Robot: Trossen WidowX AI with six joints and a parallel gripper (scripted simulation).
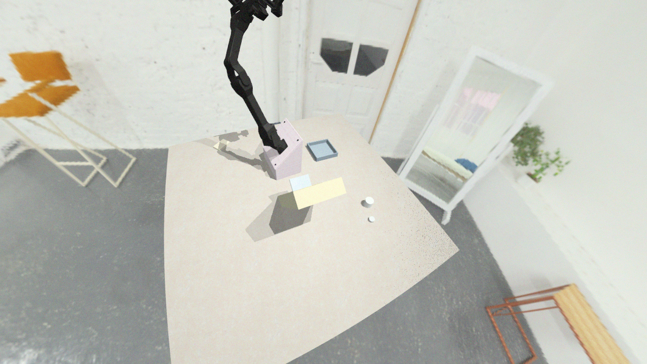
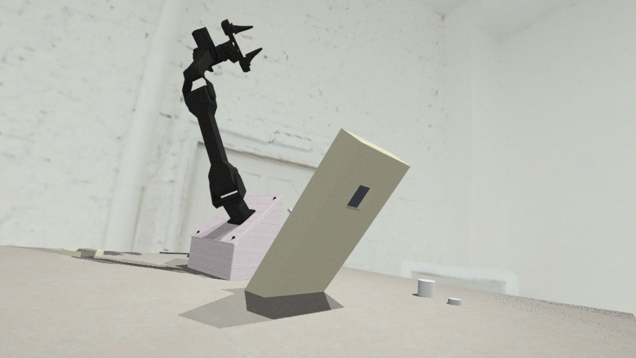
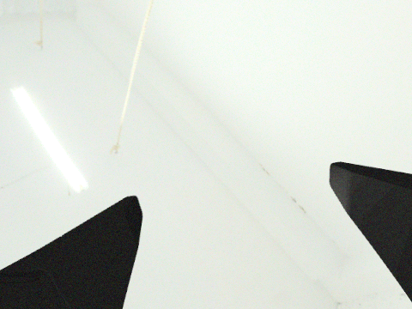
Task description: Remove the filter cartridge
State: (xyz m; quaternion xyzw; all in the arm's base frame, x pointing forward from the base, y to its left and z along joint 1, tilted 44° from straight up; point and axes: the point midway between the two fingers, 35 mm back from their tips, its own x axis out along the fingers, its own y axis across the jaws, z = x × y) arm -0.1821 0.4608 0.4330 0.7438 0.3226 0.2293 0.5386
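Now: gripper tip 50 cm short of the white filter cartridge, 6 cm to the left of it and 58 cm above it. Also, from my gripper tip: cream pad: 20 cm behind, 35 cm to the right, 81 cm below; blue tray: 9 cm ahead, 24 cm to the left, 81 cm below; cream service panel: 46 cm ahead, 6 cm to the right, 65 cm below.
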